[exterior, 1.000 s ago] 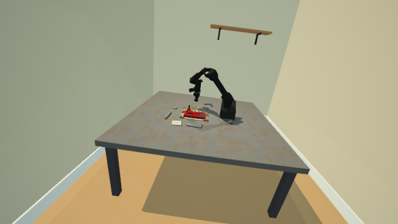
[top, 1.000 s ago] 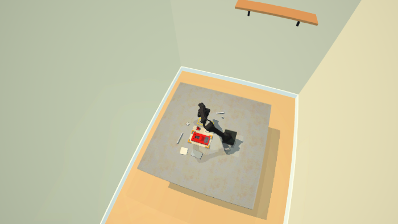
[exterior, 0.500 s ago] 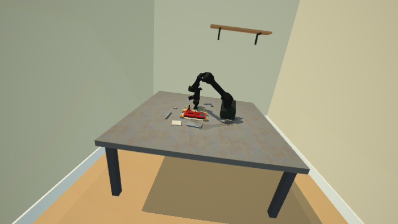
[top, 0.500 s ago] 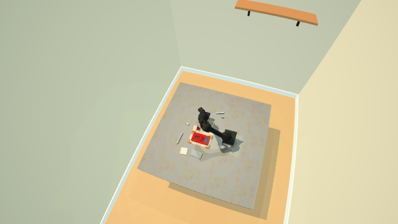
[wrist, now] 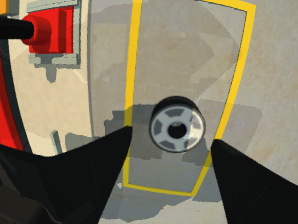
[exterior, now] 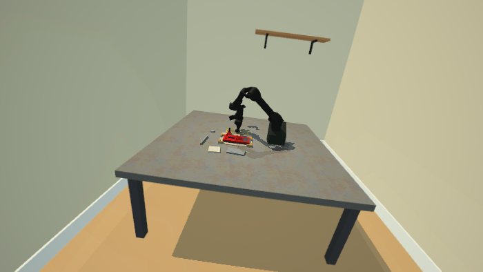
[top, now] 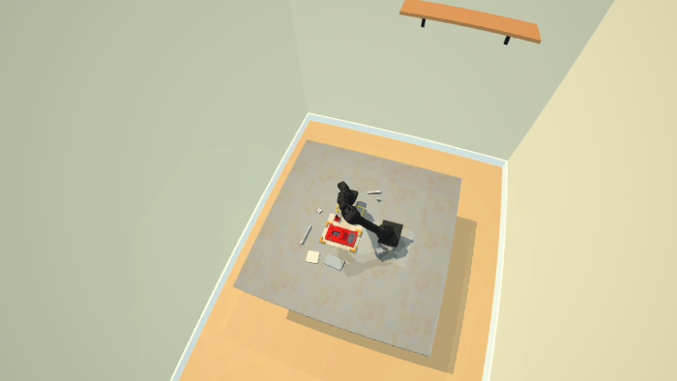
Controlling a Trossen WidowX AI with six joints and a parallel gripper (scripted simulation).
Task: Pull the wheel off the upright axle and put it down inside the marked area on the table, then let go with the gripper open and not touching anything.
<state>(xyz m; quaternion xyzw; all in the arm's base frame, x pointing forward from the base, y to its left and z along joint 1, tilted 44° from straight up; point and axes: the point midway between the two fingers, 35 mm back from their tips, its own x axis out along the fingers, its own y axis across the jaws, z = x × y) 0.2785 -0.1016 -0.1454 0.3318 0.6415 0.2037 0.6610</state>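
Right now my gripper tip is 1 cm short of the wheel and 1 cm above it. Also, from my gripper tip: upright axle 8 cm ahead, 9 cm to the left, 1 cm above.
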